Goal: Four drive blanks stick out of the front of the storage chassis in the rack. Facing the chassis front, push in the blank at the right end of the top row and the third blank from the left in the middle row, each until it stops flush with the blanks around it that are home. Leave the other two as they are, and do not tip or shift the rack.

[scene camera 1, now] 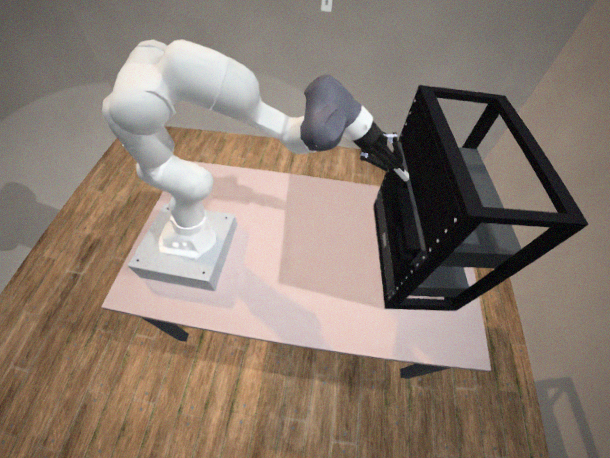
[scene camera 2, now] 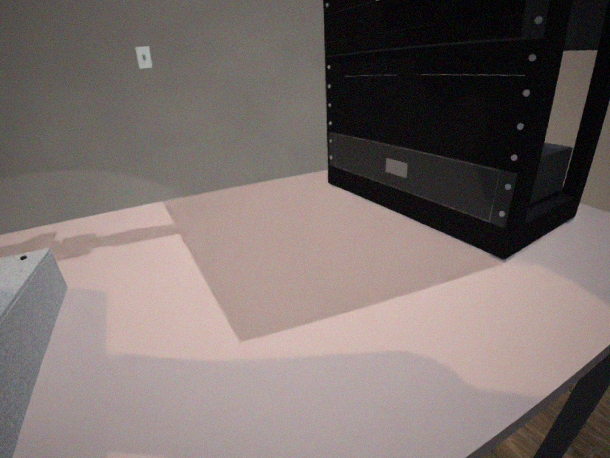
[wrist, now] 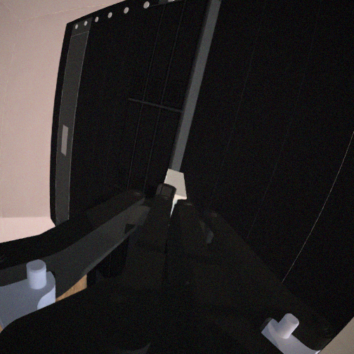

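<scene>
The black rack [scene camera 1: 530, 217] [scene camera 2: 425, 213] stands upright on the table. The dark storage chassis [scene camera 1: 411, 225] [wrist: 191, 100] juts from its front; its top edge shows as a long grey strip in the wrist view. Thin dark lines cross the chassis front, but it is too dark to tell which blanks stick out or sit flush. My gripper [scene camera 1: 404, 175] [wrist: 171, 183] is shut and empty. Its pale fingertips are at the chassis's top edge, away from the right end; contact cannot be told. The fingers hide the chassis front below them in the wrist view. The gripper does not show in scene camera 2.
A grey panel [scene camera 2: 440, 186] [wrist: 75, 85] with a light label spans the rack's bottom front. Dark rack faces rise above the chassis, close beside the fingers. The arm's grey base block [scene camera 1: 175, 272] [scene camera 2: 40, 310] stands on the pink table top [scene camera 1: 325, 320] [scene camera 2: 300, 400].
</scene>
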